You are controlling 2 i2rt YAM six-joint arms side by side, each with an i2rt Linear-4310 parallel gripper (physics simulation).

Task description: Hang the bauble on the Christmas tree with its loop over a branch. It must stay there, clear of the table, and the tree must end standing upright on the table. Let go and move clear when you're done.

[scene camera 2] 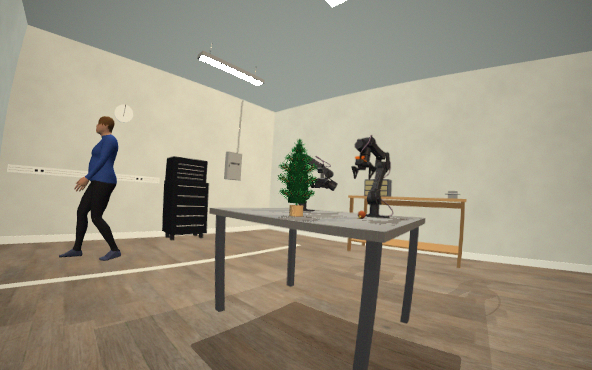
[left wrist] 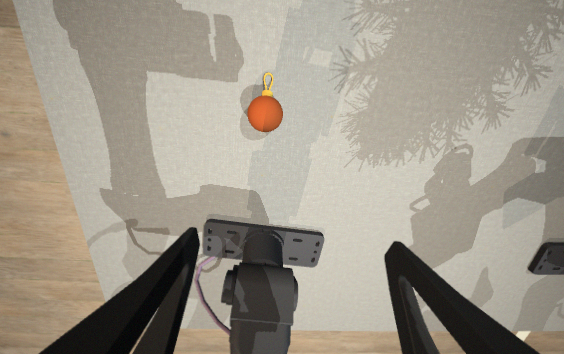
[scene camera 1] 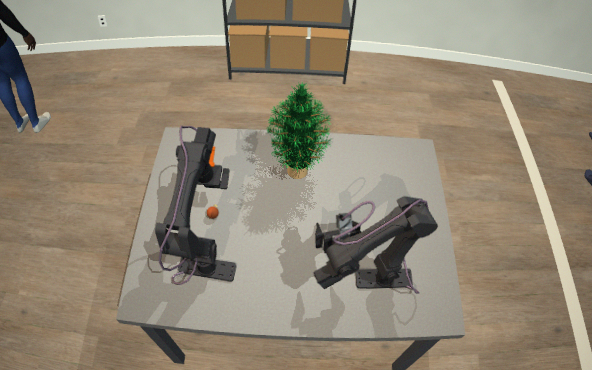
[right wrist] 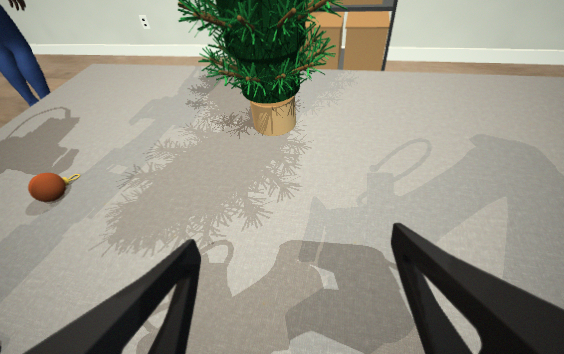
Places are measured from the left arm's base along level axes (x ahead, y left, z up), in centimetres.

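Pixels of known places: left gripper, fingertip midpoint: (scene camera 2: pixel 361 179) (left wrist: pixel 295 241) (scene camera 1: pixel 210 185); right gripper, fingertip midpoint: (scene camera 2: pixel 316 185) (scene camera 1: pixel 331 220) (right wrist: pixel 292 240); left arm's base, origin of the base link: (scene camera 2: pixel 374 216) (left wrist: pixel 263 242) (scene camera 1: pixel 207 268); right arm's base, origin of the base link: (scene camera 1: pixel 384 279).
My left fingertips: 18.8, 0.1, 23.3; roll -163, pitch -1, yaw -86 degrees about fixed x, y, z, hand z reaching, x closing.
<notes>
For each thing: its top centre in the pictures, then the offset to it from my left fingertips, as dx, dy, dz.
- orange bauble, middle of its top: (left wrist: pixel 264 114) (right wrist: pixel 38 176) (scene camera 1: pixel 212 208) (scene camera 2: pixel 361 210) +3.2, +2.7, -18.8
- green tree, middle of its top: (scene camera 1: pixel 301 83) (scene camera 2: pixel 299 138) +29.0, -25.3, +21.8
The orange bauble (scene camera 1: pixel 212 212) (scene camera 2: pixel 361 214) (left wrist: pixel 265 114) (right wrist: pixel 47 187) lies on the table, its yellow loop pointing away from the left arm's base in the left wrist view. The green tree (scene camera 1: pixel 300 132) (scene camera 2: pixel 298 175) (right wrist: pixel 265 45) stands upright in its tan pot toward the table's far side in scene camera 1. My left gripper (scene camera 1: pixel 215 179) (scene camera 2: pixel 363 174) (left wrist: pixel 295 241) is open and empty, pointing down above the table, apart from the bauble. My right gripper (scene camera 1: pixel 336 232) (right wrist: pixel 292 240) is open and empty, facing the tree from a distance. In scene camera 2 the tree partly hides the right arm.
The grey table (scene camera 1: pixel 400 165) (scene camera 2: pixel 300 224) bears both arm bases (scene camera 1: pixel 225 270) (scene camera 1: pixel 367 278). The left arm reaches past the bauble on its left in scene camera 1. A rack (scene camera 1: pixel 227 50) with boxes stands beyond the table. A person (scene camera 1: pixel 15 75) stands on the floor at the upper left.
</notes>
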